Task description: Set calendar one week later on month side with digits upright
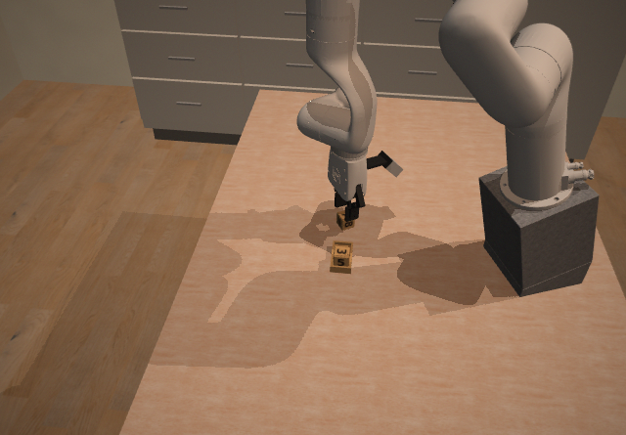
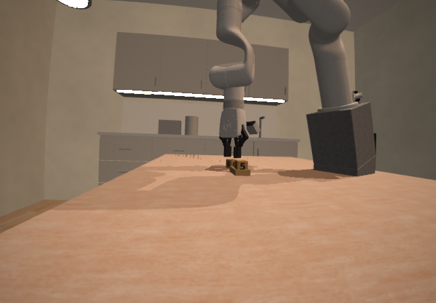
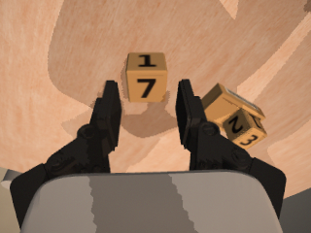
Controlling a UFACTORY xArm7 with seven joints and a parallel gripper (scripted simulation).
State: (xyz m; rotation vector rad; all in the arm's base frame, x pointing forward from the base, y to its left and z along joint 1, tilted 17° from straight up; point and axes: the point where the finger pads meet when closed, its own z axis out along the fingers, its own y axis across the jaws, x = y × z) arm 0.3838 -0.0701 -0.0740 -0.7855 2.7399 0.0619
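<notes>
The wooden cube lies 4 cm below my hand.
</notes>
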